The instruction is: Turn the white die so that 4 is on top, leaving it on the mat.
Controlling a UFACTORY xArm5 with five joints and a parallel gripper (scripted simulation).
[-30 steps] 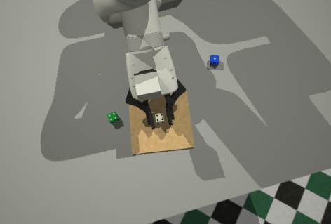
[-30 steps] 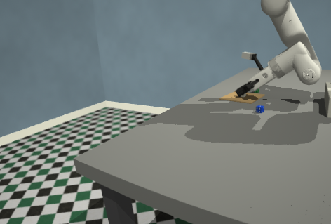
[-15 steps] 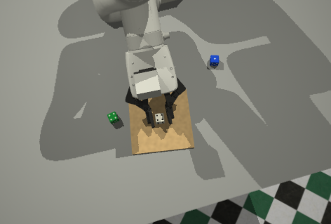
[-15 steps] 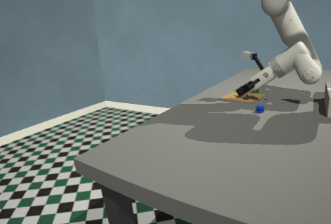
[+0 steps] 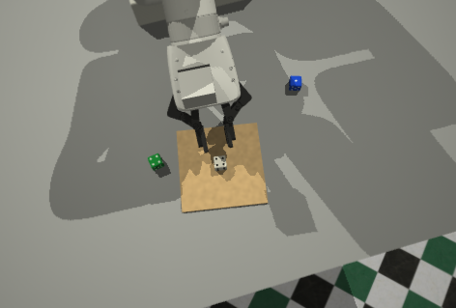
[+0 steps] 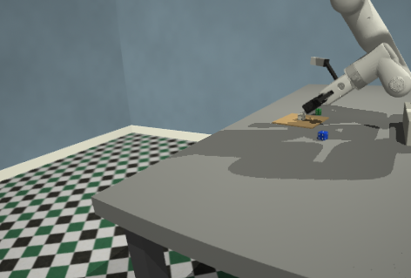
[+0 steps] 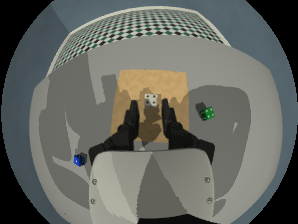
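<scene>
My gripper is now 40 mm above the white die and 30 mm short of it. Also, from my hand: green die: 110 mm to the right, 40 mm below; then blue die: 160 mm to the left, 80 mm behind, 40 mm below; then tan mat: 50 mm below, 40 mm ahead.
</scene>
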